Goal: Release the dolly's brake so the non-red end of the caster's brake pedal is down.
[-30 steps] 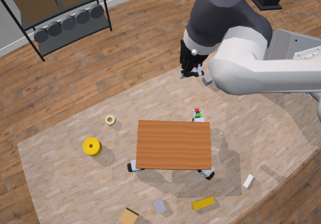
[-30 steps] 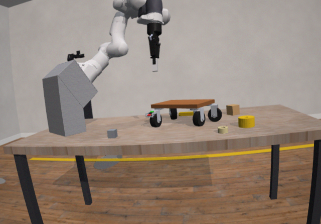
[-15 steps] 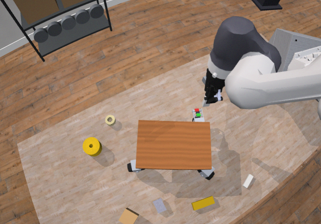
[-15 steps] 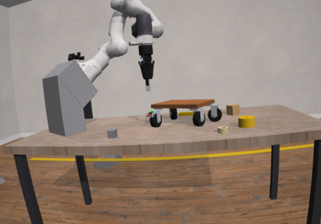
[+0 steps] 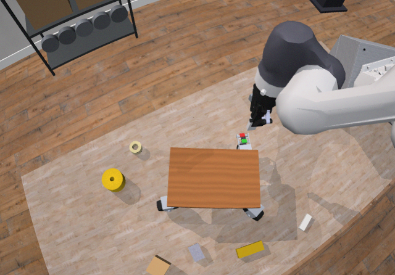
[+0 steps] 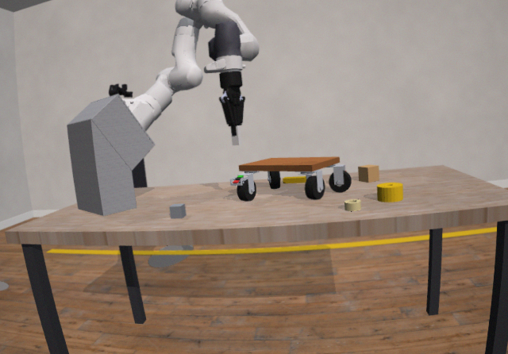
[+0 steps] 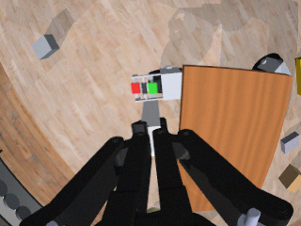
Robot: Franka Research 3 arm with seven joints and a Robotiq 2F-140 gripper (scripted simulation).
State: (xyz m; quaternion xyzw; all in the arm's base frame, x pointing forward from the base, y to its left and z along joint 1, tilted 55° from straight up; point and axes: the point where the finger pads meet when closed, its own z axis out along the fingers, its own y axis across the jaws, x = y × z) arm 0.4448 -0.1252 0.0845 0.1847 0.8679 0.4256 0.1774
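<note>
The brake pedal is 15 cm below my hand and 1 cm to the right of it. The rest, counted from my hand: grey cube 21 cm below, 19 cm to the right, 14 cm behind; yellow bar 38 cm to the left, 22 cm below, 9 cm ahead; white block 36 cm to the left, 23 cm below, 14 cm behind.
</note>
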